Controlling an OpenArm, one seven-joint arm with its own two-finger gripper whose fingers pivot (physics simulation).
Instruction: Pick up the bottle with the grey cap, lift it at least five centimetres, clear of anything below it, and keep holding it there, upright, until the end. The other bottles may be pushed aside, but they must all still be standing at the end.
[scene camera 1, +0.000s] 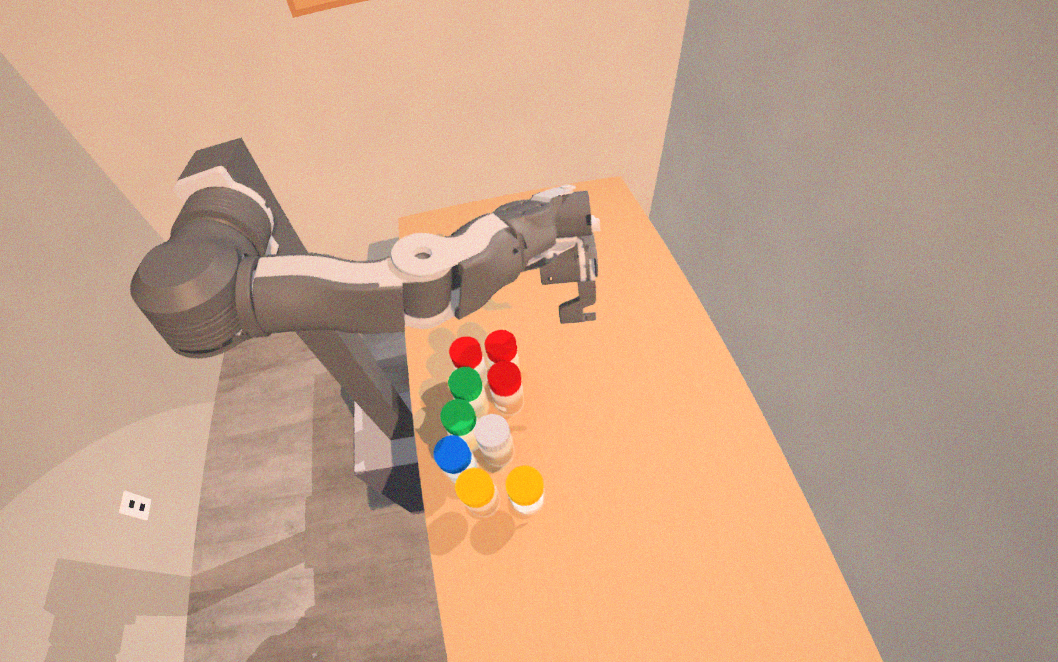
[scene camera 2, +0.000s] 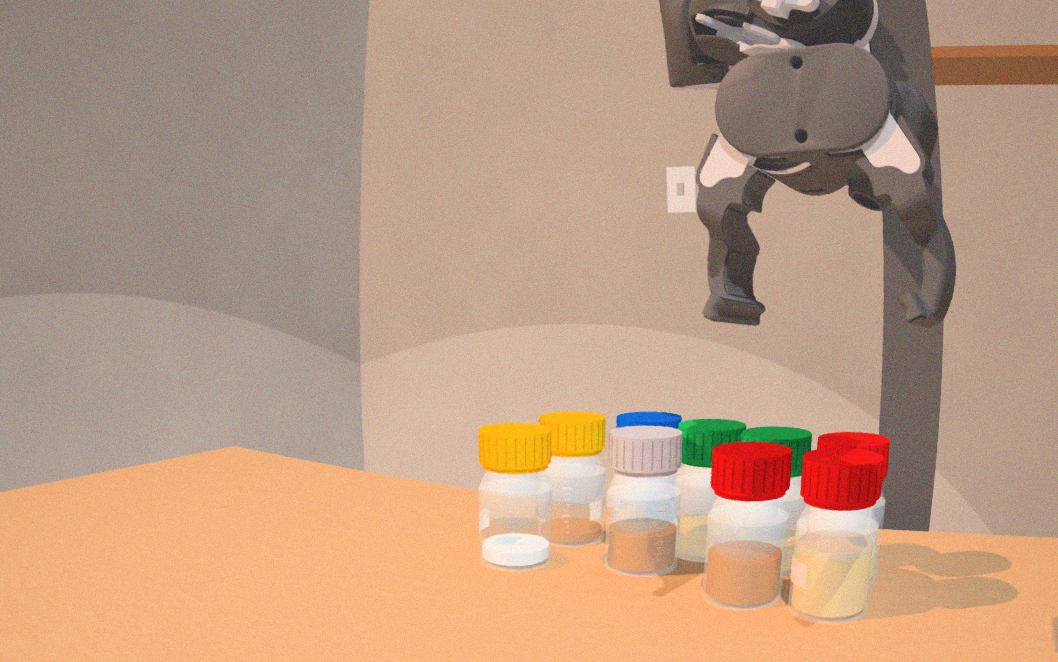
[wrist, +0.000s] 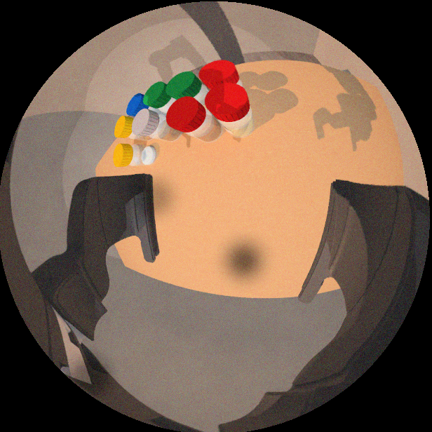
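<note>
The grey-capped bottle (scene camera 1: 493, 433) (scene camera 2: 642, 499) (wrist: 146, 123) stands upright on the table, with brown content in its lower part. A blue-capped bottle (scene camera 1: 452, 454) (wrist: 136, 105) and a green-capped bottle (scene camera 1: 457, 417) (scene camera 2: 711, 442) stand close behind it as seen in scene camera 2. A red-capped bottle (scene camera 1: 504, 379) (scene camera 2: 750, 471) (wrist: 186, 115) stands to one side and a yellow-capped bottle (scene camera 1: 525, 485) (scene camera 2: 514, 448) (wrist: 123, 155) to the other. My gripper (scene camera 2: 828, 312) (wrist: 224, 229) is open and empty, well above cap height, beyond the red-capped end of the group in scene camera 1.
Two more red-capped bottles (scene camera 1: 465, 352) (scene camera 1: 500, 345), another green-capped bottle (scene camera 1: 465, 384) (wrist: 183, 85) and another yellow-capped bottle (scene camera 1: 475, 487) (scene camera 2: 571, 433) stand upright in the same group. The group is near the robot-side edge of the table (scene camera 1: 663, 468) (scene camera 2: 234, 546) (wrist: 270, 200).
</note>
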